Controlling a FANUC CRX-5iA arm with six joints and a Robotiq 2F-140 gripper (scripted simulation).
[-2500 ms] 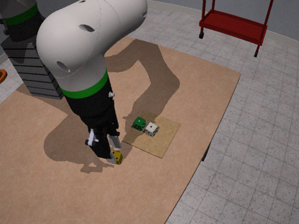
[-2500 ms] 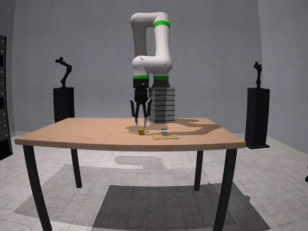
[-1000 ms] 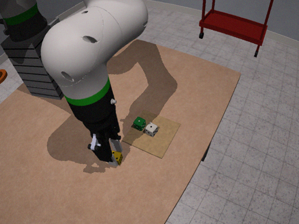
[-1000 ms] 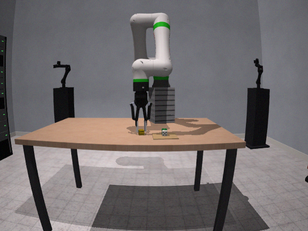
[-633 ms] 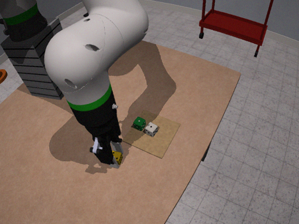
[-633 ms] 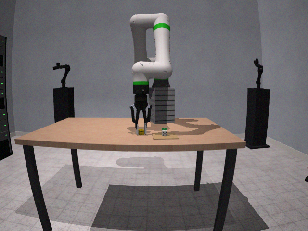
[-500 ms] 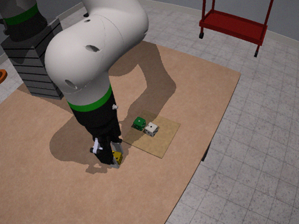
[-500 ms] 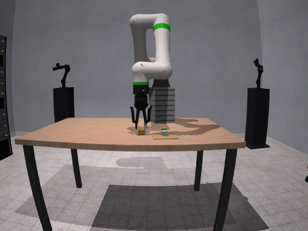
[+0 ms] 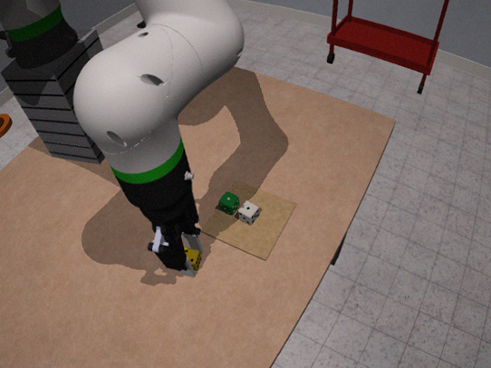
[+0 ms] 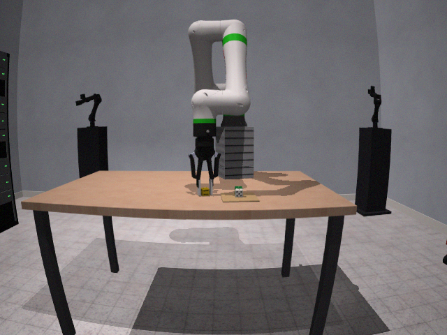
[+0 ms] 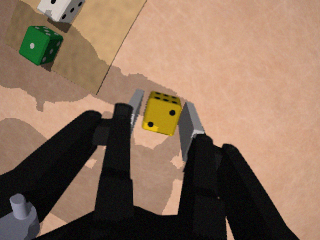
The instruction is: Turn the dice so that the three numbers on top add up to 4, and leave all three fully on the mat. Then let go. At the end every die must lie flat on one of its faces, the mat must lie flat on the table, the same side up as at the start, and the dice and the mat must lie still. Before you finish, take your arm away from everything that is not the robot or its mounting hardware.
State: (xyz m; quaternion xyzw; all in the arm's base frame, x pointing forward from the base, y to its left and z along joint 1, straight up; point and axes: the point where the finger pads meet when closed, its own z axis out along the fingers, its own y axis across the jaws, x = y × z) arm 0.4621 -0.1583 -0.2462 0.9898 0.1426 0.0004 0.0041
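Now: hand 20 mm above the yellow die. From my hand the other things lie so: green die 140 mm to the left, 20 mm below; white die 140 mm to the left, 50 mm ahead, 20 mm below; tan mat 140 mm to the left, 50 mm ahead, 30 mm below.
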